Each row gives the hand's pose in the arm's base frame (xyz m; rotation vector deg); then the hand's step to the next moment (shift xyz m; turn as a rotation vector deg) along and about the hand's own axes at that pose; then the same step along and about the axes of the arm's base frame.
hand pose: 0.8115 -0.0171 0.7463 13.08 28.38 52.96
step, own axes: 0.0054 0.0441 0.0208 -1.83 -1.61 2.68
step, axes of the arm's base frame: -0.0180 0.0308 0.0337 1.56 -2.37 2.25
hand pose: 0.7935 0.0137 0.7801 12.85 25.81 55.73
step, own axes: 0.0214 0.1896 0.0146 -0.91 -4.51 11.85
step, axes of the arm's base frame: -0.1240 0.1223 0.0793 8.42 -3.05 9.02
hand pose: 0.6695 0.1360 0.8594 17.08 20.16 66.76
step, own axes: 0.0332 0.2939 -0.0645 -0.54 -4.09 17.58
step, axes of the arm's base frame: -0.2615 0.1416 0.0569 10.60 -2.82 14.35
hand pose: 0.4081 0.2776 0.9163 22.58 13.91 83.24
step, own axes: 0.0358 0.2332 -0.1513 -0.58 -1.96 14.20
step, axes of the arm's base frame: -0.2685 0.0690 -0.0413 7.32 -2.32 12.12
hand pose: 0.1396 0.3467 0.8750 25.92 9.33 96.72
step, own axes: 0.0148 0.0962 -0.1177 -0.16 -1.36 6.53
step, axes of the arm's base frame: -0.1350 0.0151 -0.0697 3.78 -0.89 5.43
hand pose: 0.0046 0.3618 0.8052 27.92 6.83 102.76
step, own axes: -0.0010 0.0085 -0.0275 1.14 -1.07 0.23
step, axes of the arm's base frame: -0.0181 0.0014 -0.0224 0.83 1.34 0.16
